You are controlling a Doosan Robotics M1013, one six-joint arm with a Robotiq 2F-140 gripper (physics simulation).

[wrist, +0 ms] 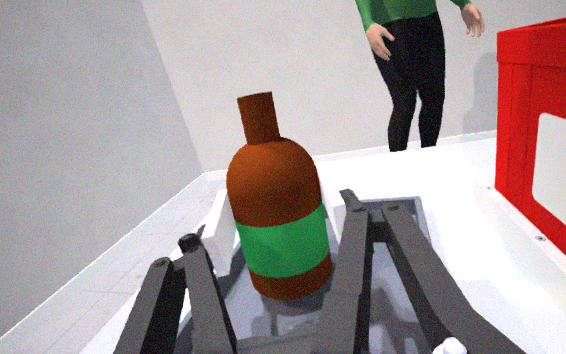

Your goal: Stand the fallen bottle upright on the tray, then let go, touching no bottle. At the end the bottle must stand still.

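Frame: origin at the arm's base, x left, y back, z up, level; centimetres.
Where they show: gripper, fingertip midpoint: [275,194].
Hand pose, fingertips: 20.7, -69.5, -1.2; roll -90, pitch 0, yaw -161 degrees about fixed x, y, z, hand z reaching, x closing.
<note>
Things, the pixels of their top centre, and the offset from my fingertips, as dx, dy, dz. "*": a spot on its surface instead.
- brown bottle, middle of its top: [246,95] -0.2, +0.5, +8.3
- grey tray, surface spot: [414,206] * -11.6, -9.3, -7.9
- red crate, surface spot: [509,120] * -19.5, -7.5, +1.0
The brown bottle [280,185] with a green label band is in the middle of the wrist view, neck up, leaning slightly left in the picture. My gripper [275,194] is shut on it, with a white pad on each side of its body. The grey tray [414,206] lies under and behind the bottle, partly hidden by the bottle and the dark finger links. A shadow shows on the tray below the bottle's base. I cannot tell whether the base touches the tray.
A red crate [509,120] stands at the right edge, beyond a white ledge with screws. A person [415,65] in a green top and black trousers stands behind the white table, near the back wall. Tiled floor shows at the left.
</note>
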